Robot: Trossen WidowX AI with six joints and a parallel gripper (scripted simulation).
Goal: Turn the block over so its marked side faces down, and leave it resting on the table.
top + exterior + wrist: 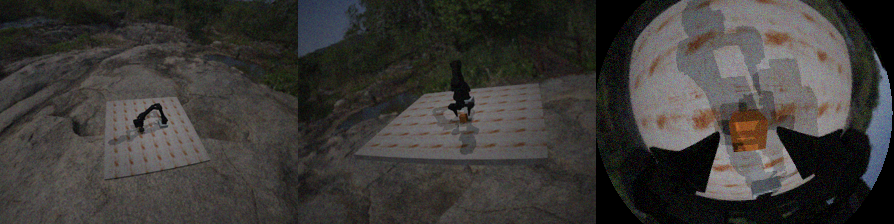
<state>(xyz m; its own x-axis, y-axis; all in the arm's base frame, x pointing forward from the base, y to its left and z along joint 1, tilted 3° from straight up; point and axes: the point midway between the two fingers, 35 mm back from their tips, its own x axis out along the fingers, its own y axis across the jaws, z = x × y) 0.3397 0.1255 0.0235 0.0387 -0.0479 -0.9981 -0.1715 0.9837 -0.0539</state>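
My gripper tip is now 2 cm past the orange block and 2 cm above it.
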